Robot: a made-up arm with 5 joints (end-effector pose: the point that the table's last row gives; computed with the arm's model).
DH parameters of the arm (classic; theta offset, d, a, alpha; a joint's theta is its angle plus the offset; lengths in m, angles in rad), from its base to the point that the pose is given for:
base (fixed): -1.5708 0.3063 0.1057 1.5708
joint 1: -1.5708 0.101 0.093 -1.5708
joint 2: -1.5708 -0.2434 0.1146 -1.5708
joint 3: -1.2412 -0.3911 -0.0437 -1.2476
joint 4: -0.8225 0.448 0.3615 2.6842
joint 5: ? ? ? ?
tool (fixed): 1.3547 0.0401 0 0
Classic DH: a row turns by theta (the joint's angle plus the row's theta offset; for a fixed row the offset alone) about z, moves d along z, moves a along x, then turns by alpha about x.
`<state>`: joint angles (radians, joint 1 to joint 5).
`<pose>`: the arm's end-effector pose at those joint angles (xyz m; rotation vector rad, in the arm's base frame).
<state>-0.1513 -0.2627 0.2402 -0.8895 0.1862</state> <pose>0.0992 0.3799 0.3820 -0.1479 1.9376 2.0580</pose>
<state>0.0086 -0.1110 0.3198 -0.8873 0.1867</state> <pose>0.1010 0.3620 0.3304 -0.2381 1.9954 1.7693</pose>
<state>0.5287 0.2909 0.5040 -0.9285 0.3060</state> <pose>0.0685 0.3138 0.2052 -0.7085 1.9339 1.1966</pose>
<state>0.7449 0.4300 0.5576 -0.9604 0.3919</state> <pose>0.0405 0.2961 0.1547 -0.9718 1.8790 1.0811</pose>
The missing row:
joint 5: -0.2167 0.5409 -0.0525 -1.5218
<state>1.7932 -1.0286 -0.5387 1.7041 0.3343</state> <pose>0.2728 0.0894 0.3714 -0.6188 -0.6924 1.9670</pose>
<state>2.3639 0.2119 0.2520 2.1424 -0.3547</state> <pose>-0.5795 0.2074 -0.0243 1.2391 -1.0099 -2.1944</pose>
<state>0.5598 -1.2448 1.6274 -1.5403 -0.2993</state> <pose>0.3556 -0.2243 0.0406 0.7535 2.4088 -0.4528</pose>
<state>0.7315 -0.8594 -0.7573 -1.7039 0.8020</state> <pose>0.0500 0.6324 0.1680 -0.4481 -0.5965 -2.7869</pose>
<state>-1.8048 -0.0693 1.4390 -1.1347 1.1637</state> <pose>0.1336 -0.2333 0.3459 1.2567 -0.8239 1.5911</pose>
